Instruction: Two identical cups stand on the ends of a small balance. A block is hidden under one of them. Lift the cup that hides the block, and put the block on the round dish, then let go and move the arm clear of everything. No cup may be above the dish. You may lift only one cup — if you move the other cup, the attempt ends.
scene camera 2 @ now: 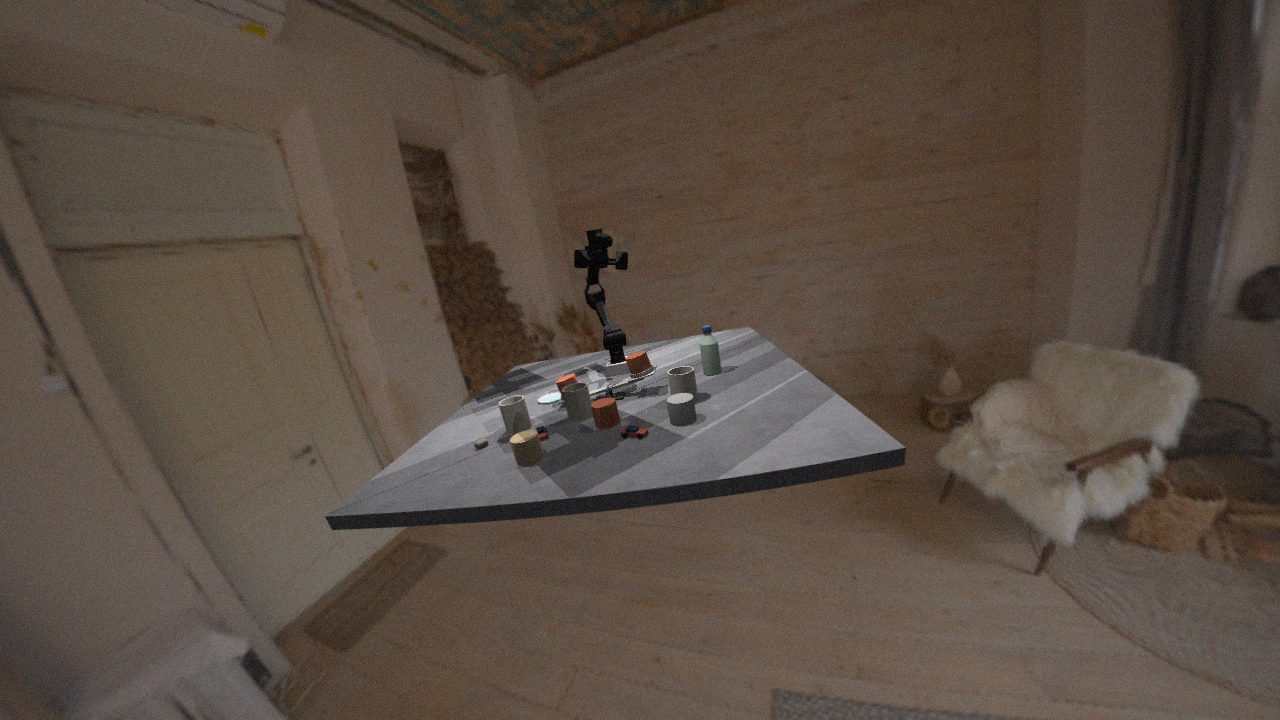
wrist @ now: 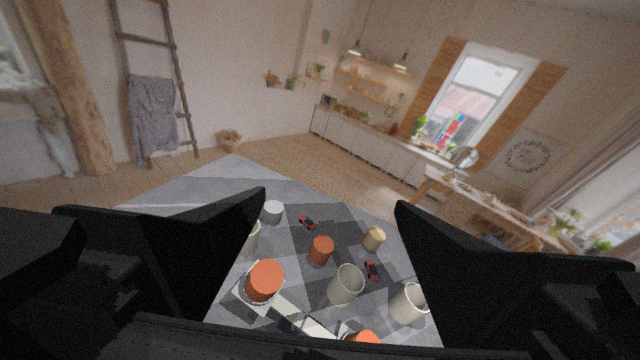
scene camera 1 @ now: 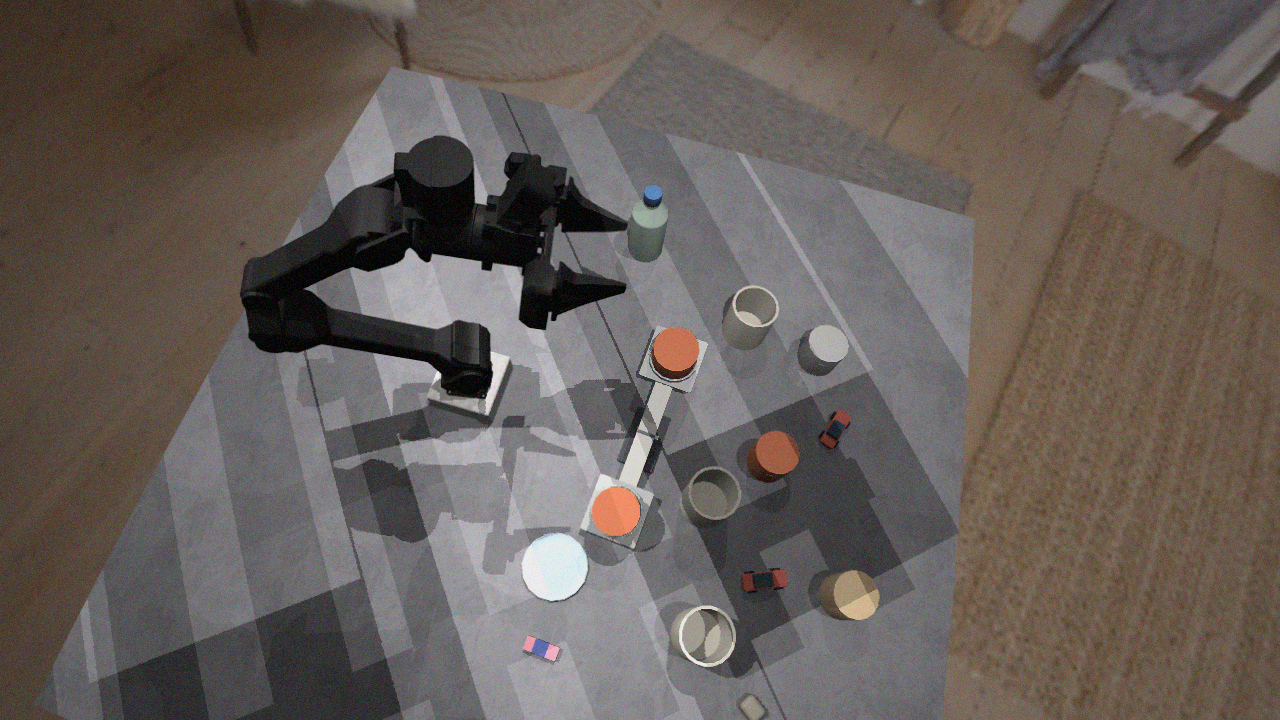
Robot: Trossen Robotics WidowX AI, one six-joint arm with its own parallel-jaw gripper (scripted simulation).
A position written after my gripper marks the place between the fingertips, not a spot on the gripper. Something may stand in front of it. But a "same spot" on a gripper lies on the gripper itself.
Labels:
my gripper: scene camera 2; wrist 330,199; scene camera 1
same spot on my gripper: (scene camera 1: 570,290) = (scene camera 2: 584,262)

